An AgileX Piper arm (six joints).
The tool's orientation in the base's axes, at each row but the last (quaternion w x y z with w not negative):
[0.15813 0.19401 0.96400 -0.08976]
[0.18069 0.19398 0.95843 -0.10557]
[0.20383 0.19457 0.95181 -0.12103]
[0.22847 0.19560 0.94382 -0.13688]
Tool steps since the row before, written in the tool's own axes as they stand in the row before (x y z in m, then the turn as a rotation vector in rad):
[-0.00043 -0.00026 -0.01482 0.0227 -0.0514 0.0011]
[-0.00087 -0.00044 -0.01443 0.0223 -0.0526 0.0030]
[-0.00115 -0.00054 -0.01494 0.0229 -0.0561 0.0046]
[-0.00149 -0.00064 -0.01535 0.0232 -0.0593 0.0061]
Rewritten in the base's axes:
[-0.00373 0.00309 0.01402 -0.0402 -0.0391 -0.0030]
[-0.00384 0.00324 0.01356 -0.0398 -0.0408 -0.0044]
[-0.00435 0.00377 0.01384 -0.0412 -0.0443 -0.0056]
[-0.00485 0.00431 0.01400 -0.0423 -0.0475 -0.0065]

